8 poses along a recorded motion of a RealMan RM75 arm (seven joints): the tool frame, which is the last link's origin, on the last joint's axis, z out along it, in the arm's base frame.
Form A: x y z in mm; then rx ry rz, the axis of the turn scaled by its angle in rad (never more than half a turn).
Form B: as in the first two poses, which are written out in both.
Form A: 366, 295, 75, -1.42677, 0.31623, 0.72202
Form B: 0.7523, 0.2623, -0.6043, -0.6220, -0.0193, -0.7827, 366, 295, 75
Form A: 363, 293, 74, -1.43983, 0.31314, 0.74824
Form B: 0.7394, 0.2727, -0.6156, -0.6298, -0.0429, -0.7755, 363, 293, 74
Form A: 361, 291, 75, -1.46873, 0.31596, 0.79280
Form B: 0.7154, 0.2816, -0.6395, -0.6442, -0.0885, -0.7597, 361, 291, 75
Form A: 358, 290, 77, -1.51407, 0.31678, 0.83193
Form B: 0.6957, 0.2814, -0.6609, -0.6497, -0.1460, -0.7460, 358, 290, 77
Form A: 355, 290, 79, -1.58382, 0.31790, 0.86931
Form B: 0.6791, 0.2689, -0.6831, -0.6461, -0.2228, -0.7300, 355, 290, 79
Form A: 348, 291, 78, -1.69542, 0.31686, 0.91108
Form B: 0.6648, 0.2402, -0.7073, -0.6273, -0.3346, -0.7032, 348, 291, 78
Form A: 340, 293, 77, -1.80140, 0.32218, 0.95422
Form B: 0.6491, 0.2065, -0.7321, -0.6080, -0.4374, -0.6626, 340, 293, 77
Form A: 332, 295, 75, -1.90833, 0.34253, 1.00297
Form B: 0.6288, 0.1601, -0.7609, -0.5921, -0.5358, -0.6020, 332, 295, 75
